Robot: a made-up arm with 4 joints.
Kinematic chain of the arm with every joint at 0, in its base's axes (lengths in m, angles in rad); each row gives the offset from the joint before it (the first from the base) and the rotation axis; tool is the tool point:
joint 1: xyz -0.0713 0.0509 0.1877 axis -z
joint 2: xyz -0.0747 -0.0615 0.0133 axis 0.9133 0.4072 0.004
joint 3: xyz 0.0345 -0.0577 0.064 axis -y
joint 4: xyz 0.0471 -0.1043 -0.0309 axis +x
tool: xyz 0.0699 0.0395 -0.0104
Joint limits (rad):
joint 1: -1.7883..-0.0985
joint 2: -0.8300..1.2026
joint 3: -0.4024..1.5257
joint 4: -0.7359..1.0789
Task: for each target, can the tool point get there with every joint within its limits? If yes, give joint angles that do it. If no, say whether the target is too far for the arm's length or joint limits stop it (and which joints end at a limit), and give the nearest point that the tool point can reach.
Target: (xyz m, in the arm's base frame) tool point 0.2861 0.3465 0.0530
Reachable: no: too far | nearest point 0.1584 0.1707 0.1231 | short by 0.228 m
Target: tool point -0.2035 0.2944 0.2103
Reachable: no: joint limits stop it (at a limit: joint 1) | nearest point 0.0731 0.1568 0.2953 | short by 0.320 m
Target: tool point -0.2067 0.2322 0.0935
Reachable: no: joint limits stop it (at a limit: joint 1, joint 2) | nearest point 0.0139 0.1065 0.0432 | short by 0.259 m
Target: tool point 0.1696 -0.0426 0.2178
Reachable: yes | joints -1.0299 0.7874 1.3033 0.4873
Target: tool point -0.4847 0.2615 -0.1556
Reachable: no: too far | nearest point -0.0841 -0.0136 0.0227 | short by 0.518 m
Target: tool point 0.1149 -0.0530 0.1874
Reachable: yes | joints -0.6300 0.3186 0.2838 -0.3160
